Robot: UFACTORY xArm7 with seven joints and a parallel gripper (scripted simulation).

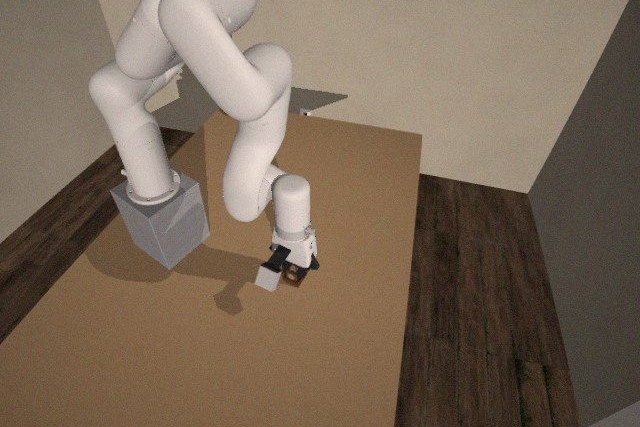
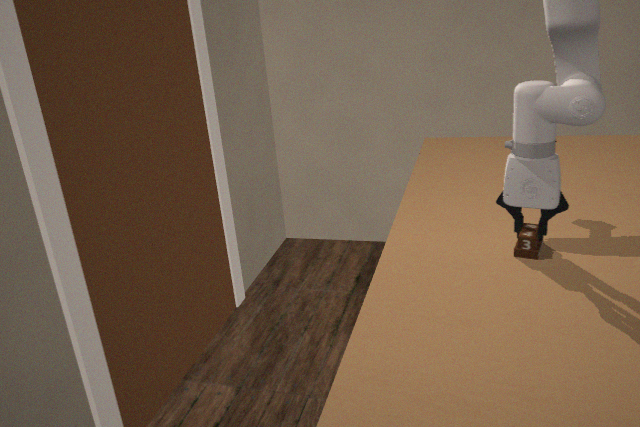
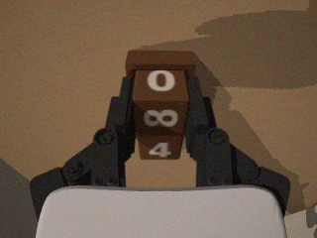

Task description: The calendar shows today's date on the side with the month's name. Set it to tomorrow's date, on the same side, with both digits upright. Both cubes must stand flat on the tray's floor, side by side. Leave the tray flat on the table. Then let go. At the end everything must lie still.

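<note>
The digit cube is 1 cm below my hand. The rest, counted from my hand: brown calendar tray (2 cm to the left, 3 cm below).
</note>
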